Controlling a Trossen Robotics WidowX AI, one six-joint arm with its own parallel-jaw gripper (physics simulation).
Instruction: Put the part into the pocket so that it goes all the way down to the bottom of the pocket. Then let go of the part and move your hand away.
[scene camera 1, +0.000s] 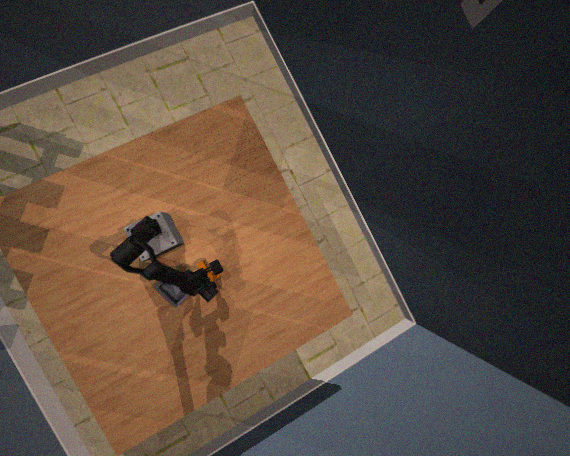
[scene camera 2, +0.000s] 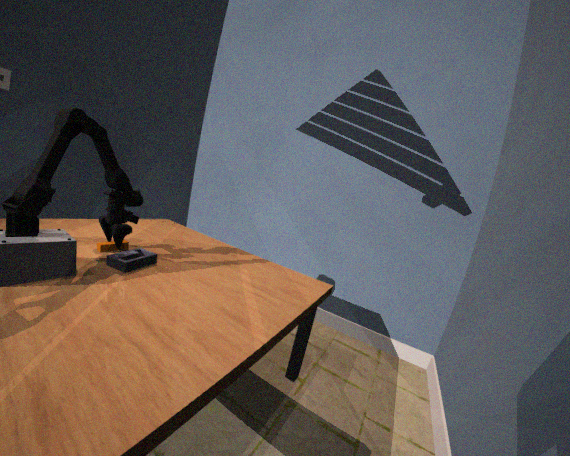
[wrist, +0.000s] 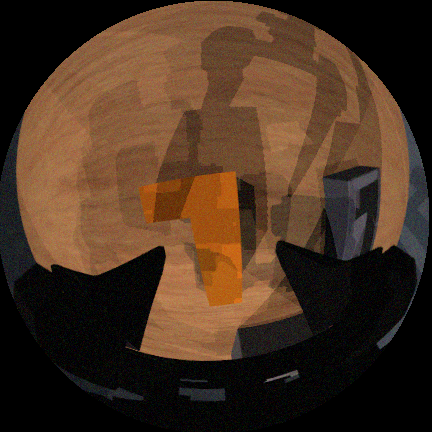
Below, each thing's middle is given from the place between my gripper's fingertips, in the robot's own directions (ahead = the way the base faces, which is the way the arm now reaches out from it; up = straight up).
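Labels:
The orange L-shaped part (wrist: 210, 200) has my hand 20 mm to the right of it and 10 mm above it. As for the dark block with pocket (scene camera 2: 126, 261), that's 10 mm ahead of my hand and 170 mm to the right of it.

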